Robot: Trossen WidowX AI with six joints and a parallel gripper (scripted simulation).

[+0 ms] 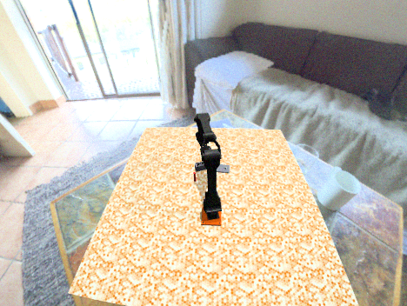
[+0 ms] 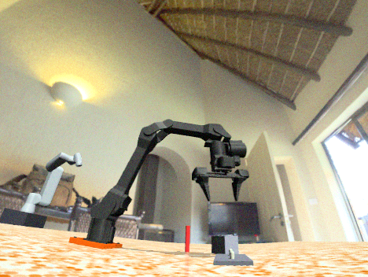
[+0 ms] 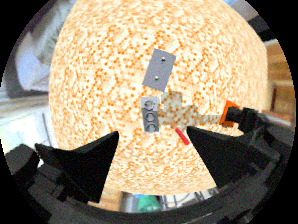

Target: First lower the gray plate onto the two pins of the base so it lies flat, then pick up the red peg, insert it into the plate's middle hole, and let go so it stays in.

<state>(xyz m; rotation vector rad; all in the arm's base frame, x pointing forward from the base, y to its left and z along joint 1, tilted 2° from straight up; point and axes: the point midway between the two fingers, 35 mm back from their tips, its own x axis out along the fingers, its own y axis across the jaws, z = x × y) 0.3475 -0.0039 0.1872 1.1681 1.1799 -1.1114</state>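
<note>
The gray plate is 110 mm below my gripper tip and 10 mm to the left of it. Also, from my gripper tip: gray base 140 mm below, 120 mm to the right, 20 mm behind; then red peg 110 mm below, 100 mm behind, 70 mm to the left.
</note>
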